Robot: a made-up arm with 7 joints. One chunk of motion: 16 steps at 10 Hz.
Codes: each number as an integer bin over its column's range. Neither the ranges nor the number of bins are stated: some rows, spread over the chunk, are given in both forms.
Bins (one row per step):
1: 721 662 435 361 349 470 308
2: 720 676 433 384 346 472 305
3: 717 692 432 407 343 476 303
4: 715 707 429 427 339 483 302
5: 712 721 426 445 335 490 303
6: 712 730 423 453 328 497 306
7: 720 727 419 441 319 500 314
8: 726 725 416 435 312 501 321
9: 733 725 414 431 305 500 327
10: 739 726 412 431 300 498 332
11: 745 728 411 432 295 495 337
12: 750 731 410 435 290 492 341
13: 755 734 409 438 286 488 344
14: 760 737 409 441 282 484 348
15: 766 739 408 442 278 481 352
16: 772 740 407 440 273 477 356
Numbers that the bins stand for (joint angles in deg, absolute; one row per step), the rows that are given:
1: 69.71 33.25 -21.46 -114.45 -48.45 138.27 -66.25
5: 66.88 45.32 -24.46 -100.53 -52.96 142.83 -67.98
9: 73.49 46.14 -28.45 -102.85 -62.62 145.11 -59.68
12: 78.84 47.37 -29.78 -102.19 -67.45 143.29 -54.83
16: 85.77 49.21 -30.78 -101.36 -72.92 139.87 -49.64
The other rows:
2: 69.40 36.11 -22.13 -110.64 -49.42 138.73 -67.29
3: 68.45 39.39 -22.46 -106.83 -50.38 139.64 -67.98
4: 67.83 42.46 -23.46 -103.51 -51.67 141.24 -68.32
6: 66.88 47.16 -25.45 -99.20 -55.21 144.43 -66.94
7: 69.40 46.55 -26.78 -101.19 -58.11 145.11 -64.17
8: 71.29 46.14 -27.78 -102.19 -60.36 145.34 -61.75
10: 75.38 46.34 -29.11 -102.85 -64.23 144.65 -57.95
11: 77.27 46.75 -29.45 -102.68 -65.84 143.97 -56.22
13: 80.41 47.98 -30.11 -101.69 -68.73 142.37 -53.79
14: 81.99 48.59 -30.11 -101.19 -70.02 141.46 -52.41
15: 83.88 49.00 -30.45 -101.03 -71.31 140.78 -51.03

